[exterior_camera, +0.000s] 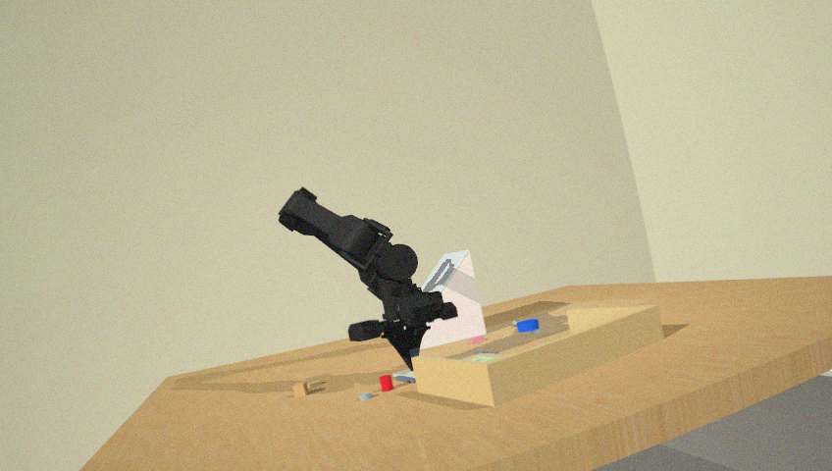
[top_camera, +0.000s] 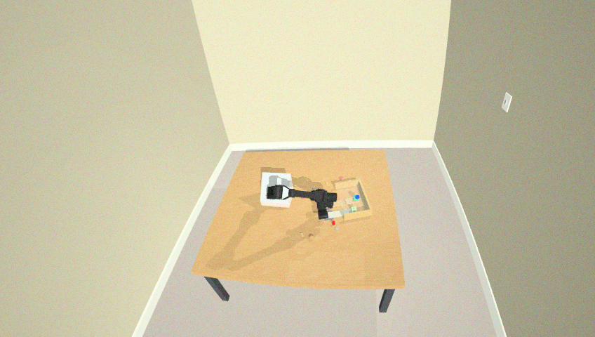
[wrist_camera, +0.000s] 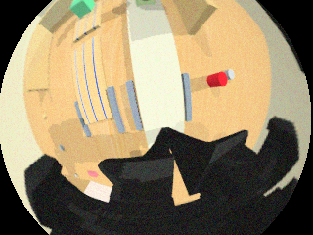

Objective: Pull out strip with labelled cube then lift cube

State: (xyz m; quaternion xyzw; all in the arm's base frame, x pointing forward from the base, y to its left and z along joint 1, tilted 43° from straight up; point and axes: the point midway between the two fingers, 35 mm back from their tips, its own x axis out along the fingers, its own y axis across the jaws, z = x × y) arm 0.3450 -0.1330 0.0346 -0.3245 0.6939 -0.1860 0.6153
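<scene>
Right now my gripper tip is 210 mm short of the light green labelled cube, 50 mm to the right of it and 10 mm below it. Round my gripper tip: tan cube 50 mm behind, 190 mm to the right; blue disc 230 mm ahead, 120 mm to the left, 60 mm above; red cylinder 80 mm ahead, 60 mm to the right, 10 mm above.
</scene>
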